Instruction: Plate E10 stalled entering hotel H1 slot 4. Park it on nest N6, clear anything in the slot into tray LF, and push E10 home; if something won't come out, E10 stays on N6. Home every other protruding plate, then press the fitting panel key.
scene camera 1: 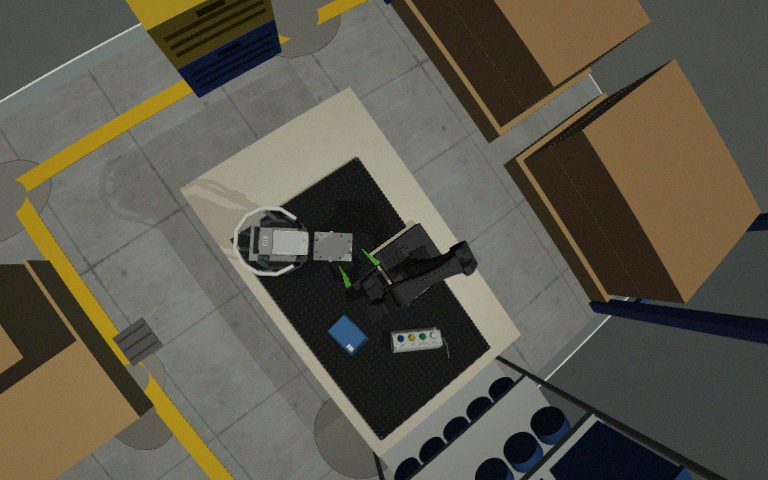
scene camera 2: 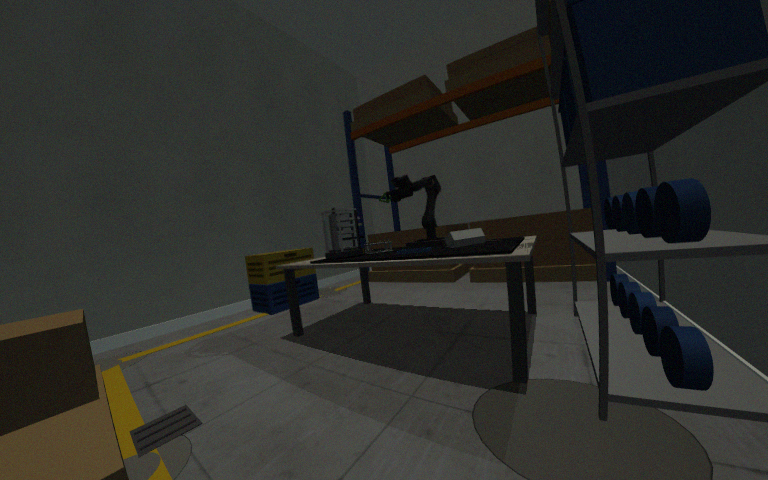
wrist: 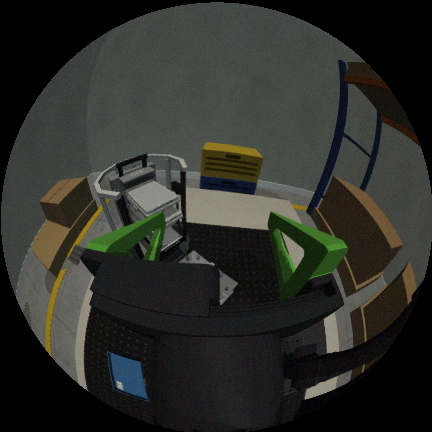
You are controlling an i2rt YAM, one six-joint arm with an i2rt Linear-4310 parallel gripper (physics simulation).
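Places are measured from the arm's base along level axes (x ahead, y left, z up), in millimetres.
Where they show: gripper, fingertip midpoint: [scene camera 1: 350,257] [scene camera 2: 383,199] [wrist: 216,217]; arm's base, link origin: [scene camera 1: 412,267] [scene camera 2: 431,239] [wrist: 286,368].
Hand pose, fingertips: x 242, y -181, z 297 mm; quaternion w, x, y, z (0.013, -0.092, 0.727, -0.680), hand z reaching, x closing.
Each offset is from my fingertips to the top centre of the thing. Level surfaces: height alone.
The plate hotel {dx +213, dy -184, dz -26 mm} [scene camera 1: 265,242] [scene camera 2: 342,230] [wrist: 136,175] stands at the table's far left corner inside a round white guard rail. A light plate {dx +172, dy -157, dz -93 mm} [scene camera 1: 289,242] [wrist: 152,195] shows at its top, and more plates stick out below it in the wrist view. Their labels and slot numbers are unreadable. A grey pegged nest block {dx +25, dy -70, dz -259 mm} [scene camera 1: 333,246] [wrist: 225,286] sits beside the hotel, with no plate visible on it. My gripper [scene camera 1: 352,258] [scene camera 2: 385,196] [wrist: 216,217] is open and empty, raised above the table near the nest. A blue tray {dx +152, dy +303, dz -317 mm} [scene camera 1: 347,335] [wrist: 128,375] lies on the mat. The key panel {dx -98, dy +479, dz -251 mm} [scene camera 1: 416,346] [scene camera 2: 465,238] has blue, yellow, green and white keys.
The black mat {dz -334 mm} [scene camera 1: 373,390] lies on the pale table {dz -347 mm} [scene camera 1: 317,130]. The arm's base stands by the table's right edge in scene camera 1. Yellow and blue crates [scene camera 1: 226,50] [scene camera 2: 282,277] [wrist: 231,165], large cardboard boxes [scene camera 1: 668,169] and a rack with blue bins stand around the table.
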